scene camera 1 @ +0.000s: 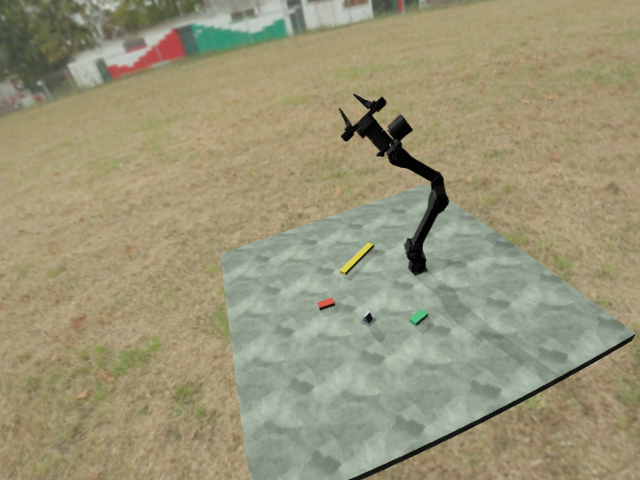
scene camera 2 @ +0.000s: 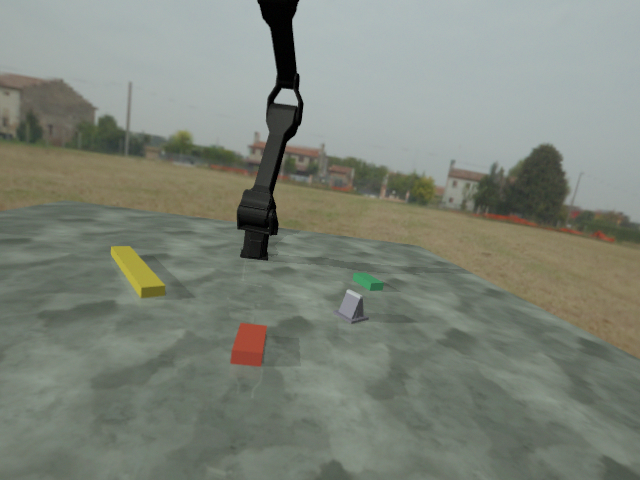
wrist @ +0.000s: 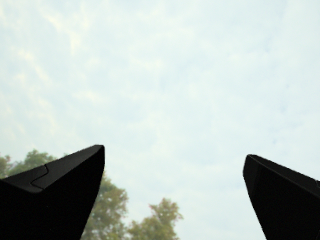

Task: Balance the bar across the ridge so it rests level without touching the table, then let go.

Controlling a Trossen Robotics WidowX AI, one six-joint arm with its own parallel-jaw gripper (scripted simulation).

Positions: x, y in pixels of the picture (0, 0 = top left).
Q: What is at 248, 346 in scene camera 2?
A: A red block.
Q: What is my gripper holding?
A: Nothing.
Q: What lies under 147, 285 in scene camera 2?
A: A long yellow bar.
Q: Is my gripper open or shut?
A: Open.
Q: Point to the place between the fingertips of my gripper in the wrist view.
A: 175, 160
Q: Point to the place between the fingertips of my gripper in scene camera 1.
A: At 346, 101
